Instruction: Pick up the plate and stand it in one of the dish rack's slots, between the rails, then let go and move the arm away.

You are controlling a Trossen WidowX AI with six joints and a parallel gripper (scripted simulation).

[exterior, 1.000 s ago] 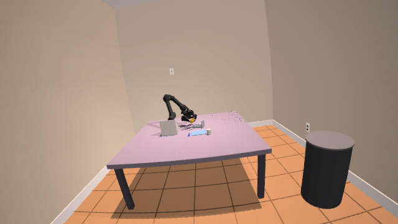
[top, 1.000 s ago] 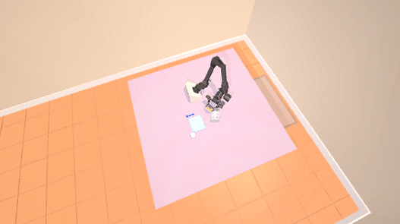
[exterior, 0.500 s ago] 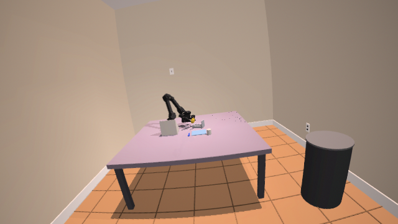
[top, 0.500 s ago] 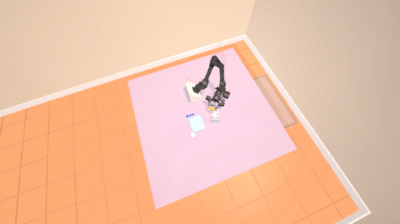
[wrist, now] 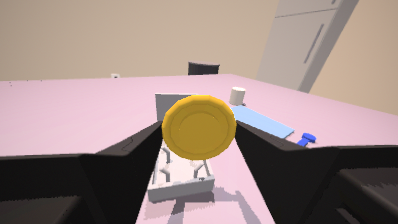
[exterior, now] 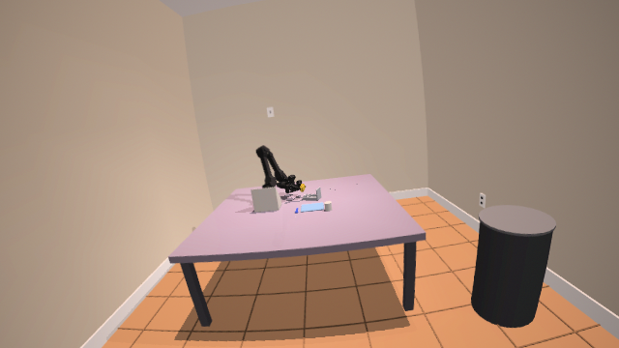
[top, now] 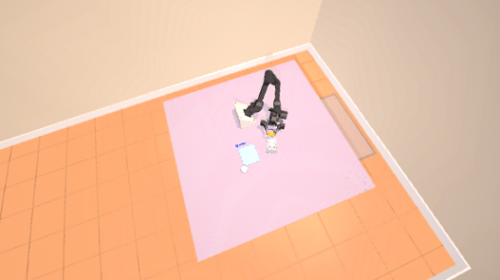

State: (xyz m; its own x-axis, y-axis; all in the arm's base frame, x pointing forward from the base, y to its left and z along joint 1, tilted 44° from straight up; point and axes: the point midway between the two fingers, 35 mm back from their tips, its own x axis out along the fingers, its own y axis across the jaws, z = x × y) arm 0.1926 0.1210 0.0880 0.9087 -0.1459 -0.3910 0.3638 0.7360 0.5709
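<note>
The dish rack is 5 cm ahead of my gripper tip and 7 cm below it. The rest, counted from my gripper tip: light blue mat: 9 cm ahead, 19 cm to the right, 9 cm below; blue spoon: 1 cm behind, 24 cm to the right, 8 cm below; yellow plate: 1 cm behind.
</note>
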